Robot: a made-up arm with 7 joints.
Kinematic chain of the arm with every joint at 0, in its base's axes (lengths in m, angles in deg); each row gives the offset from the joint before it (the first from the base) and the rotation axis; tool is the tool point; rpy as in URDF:
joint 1: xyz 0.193 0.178 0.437 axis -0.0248 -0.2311 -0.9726
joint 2: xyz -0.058 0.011 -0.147 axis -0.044 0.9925 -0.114
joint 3: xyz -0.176 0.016 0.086 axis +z
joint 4: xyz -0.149 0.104 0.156 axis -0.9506 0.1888 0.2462
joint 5: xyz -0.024 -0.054 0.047 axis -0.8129 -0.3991 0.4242
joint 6: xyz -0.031 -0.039 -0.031 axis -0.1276 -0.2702 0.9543
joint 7: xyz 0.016 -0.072 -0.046 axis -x
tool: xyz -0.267 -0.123 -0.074 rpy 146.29 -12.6 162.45
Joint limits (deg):
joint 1: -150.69..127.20
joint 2: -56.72..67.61
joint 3: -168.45..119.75
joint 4: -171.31..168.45
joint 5: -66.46..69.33
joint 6: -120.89..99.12
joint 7: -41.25..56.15
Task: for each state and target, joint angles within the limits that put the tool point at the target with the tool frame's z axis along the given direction. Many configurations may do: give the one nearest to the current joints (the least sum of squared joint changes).
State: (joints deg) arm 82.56 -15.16 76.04 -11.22 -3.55 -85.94 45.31
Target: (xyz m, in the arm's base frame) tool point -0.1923 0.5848 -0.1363 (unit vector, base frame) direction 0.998 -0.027 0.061
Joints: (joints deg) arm 50.66 -46.60 45.38 -5.07 8.50 -101.29 -19.49
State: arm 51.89 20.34 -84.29 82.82 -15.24 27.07 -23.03
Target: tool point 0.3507 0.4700 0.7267 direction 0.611 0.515 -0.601
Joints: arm 43.56 64.31 -87.24 56.92 -52.42 73.25 -41.25
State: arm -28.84 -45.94 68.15 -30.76 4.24 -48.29 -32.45
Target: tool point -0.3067 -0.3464 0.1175 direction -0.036 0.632 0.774
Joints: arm -69.03 -56.31 18.93 -55.26 26.92 -92.41 -41.25
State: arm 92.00 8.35 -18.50 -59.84 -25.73 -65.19 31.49
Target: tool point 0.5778 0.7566 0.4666 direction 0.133 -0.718 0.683
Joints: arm 74.80 -18.77 -53.60 -69.63 -5.84 -64.20 4.07
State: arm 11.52 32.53 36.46 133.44 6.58 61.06 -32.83
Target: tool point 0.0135 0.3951 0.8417 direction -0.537 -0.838 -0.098
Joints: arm 40.90 0.02 40.15 102.22 -6.01 65.16 -15.03
